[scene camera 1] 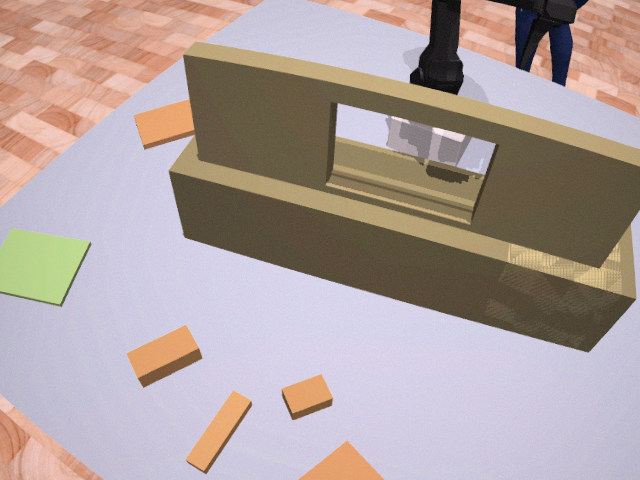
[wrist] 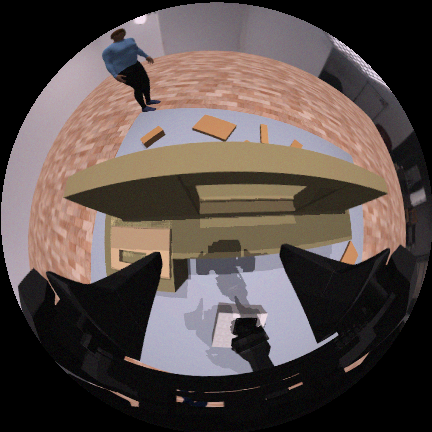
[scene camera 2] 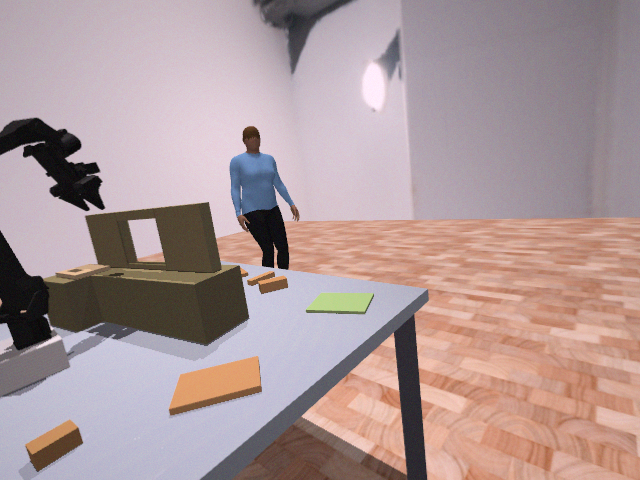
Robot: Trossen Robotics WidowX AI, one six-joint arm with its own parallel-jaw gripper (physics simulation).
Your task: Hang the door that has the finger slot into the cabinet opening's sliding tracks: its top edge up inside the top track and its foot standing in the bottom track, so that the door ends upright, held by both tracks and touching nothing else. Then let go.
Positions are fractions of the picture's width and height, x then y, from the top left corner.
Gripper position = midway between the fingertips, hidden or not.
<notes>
My gripper (scene camera 1: 0.76, 0.13) is open, holding nothing. A tan door with finger slot (wrist: 0.31, 0.55) rests on an olive cabinet (scene camera 1: 0.85, 0.54). On the table rests a green sheet (scene camera 1: 0.07, 0.56).
The green sheet also shows in scene camera 2 (scene camera 2: 0.54, 0.63). My gripper shows as well in the wrist view (wrist: 0.51, 0.59) and in scene camera 2 (scene camera 2: 0.15, 0.44). The olive cabinet is seen too in the wrist view (wrist: 0.36, 0.43) and in scene camera 2 (scene camera 2: 0.31, 0.62). The wrist view does not show the green sheet, which is hidden by the olive cabinet. Scene camera 1 misses the tan door with finger slot, which is hidden by the olive cabinet.
</notes>
